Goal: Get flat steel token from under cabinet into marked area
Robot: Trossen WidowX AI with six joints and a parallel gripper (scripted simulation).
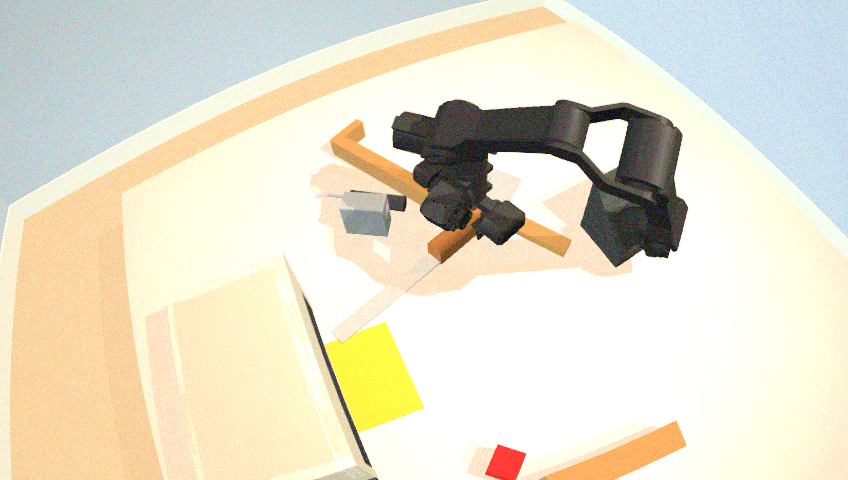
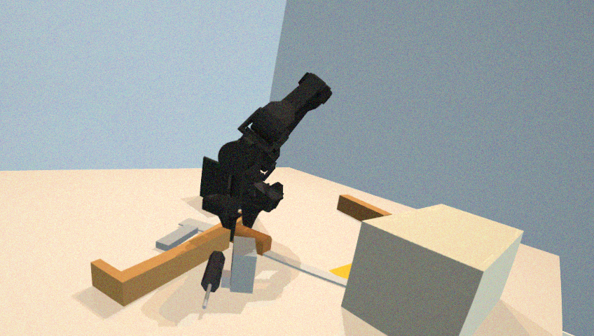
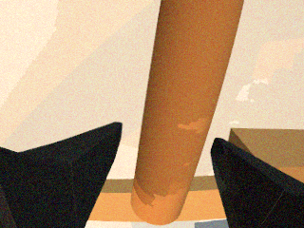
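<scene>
Right now my gripper tip is 50 mm past the long orange bar and 10 mm to the left of it. Round my gripper tip: dark-handled pin tool (170 mm to the right, 120 mm ahead); then small grey cube (140 mm to the right, 120 mm ahead); then grey block (130 mm ahead, 110 mm to the right, 20 mm above).
</scene>
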